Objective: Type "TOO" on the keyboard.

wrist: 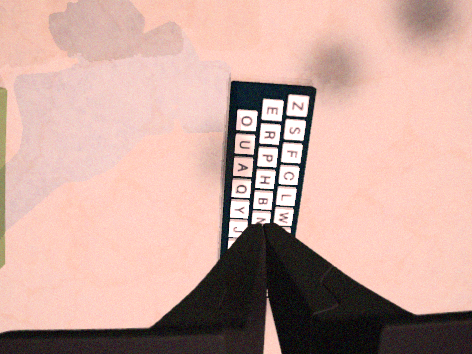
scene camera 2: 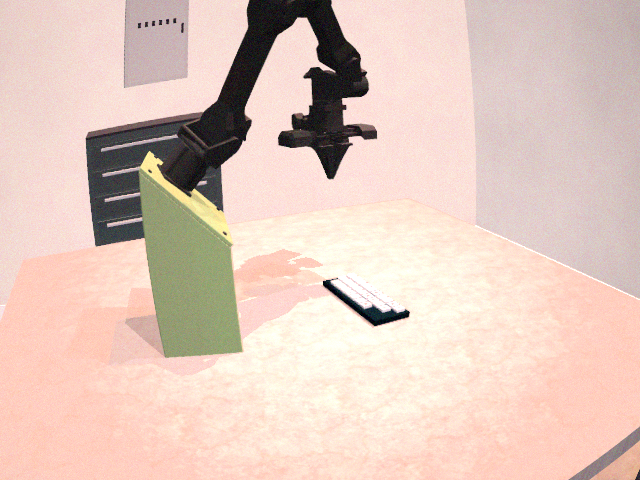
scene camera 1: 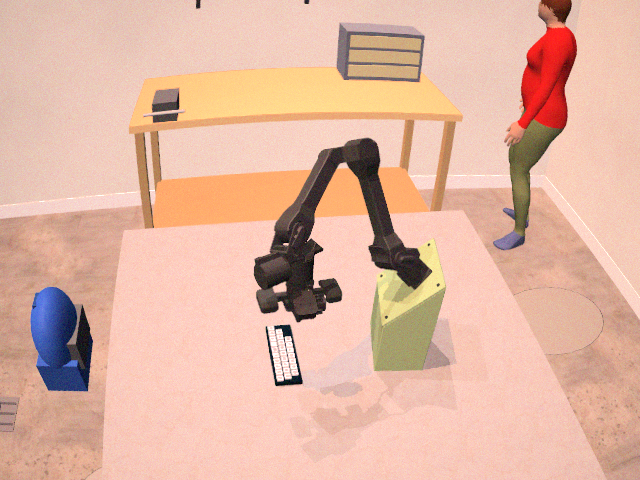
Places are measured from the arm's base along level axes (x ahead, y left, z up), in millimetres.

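Pixels of known places: gripper, fingertip midpoint: (wrist: 262,236) (scene camera 2: 330,179) (scene camera 1: 297,321); arm's base, link origin: (scene camera 2: 172,180) (scene camera 1: 418,275).
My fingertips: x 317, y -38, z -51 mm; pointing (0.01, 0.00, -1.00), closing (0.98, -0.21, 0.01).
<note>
Ahead of a thing's pixels: the offset from my fingertips to its top centre.
A dark keyboard @(202 mm down, 6 mm back, 86 mm right) (scene camera 1: 283,354) (scene camera 2: 366,299) (wrist: 272,90) with white letter keys lies flat on the table. In the wrist view the O key @(202 mm down, 0 mm ahead, 6 mm right) (wrist: 247,120) is at the keyboard's far end, in the left column, with the U, A, Q, Y and J keys below it. The T key does not show in the wrist view; the fingers hide the near part of the keyboard. My gripper (scene camera 2: 330,177) (wrist: 262,236) is shut and empty, pointing down high above the table, well clear of the keyboard. In the wrist view its fingertips overlap the N key.
The arm stands on a green slanted pedestal (scene camera 1: 403,330) (scene camera 2: 191,289) on the table, beside the keyboard. Behind the table are a wooden workbench (scene camera 1: 248,95) with a drawer box (scene camera 1: 383,56), and a person (scene camera 1: 550,77). A blue object (scene camera 1: 54,325) stands on the floor to the left.
</note>
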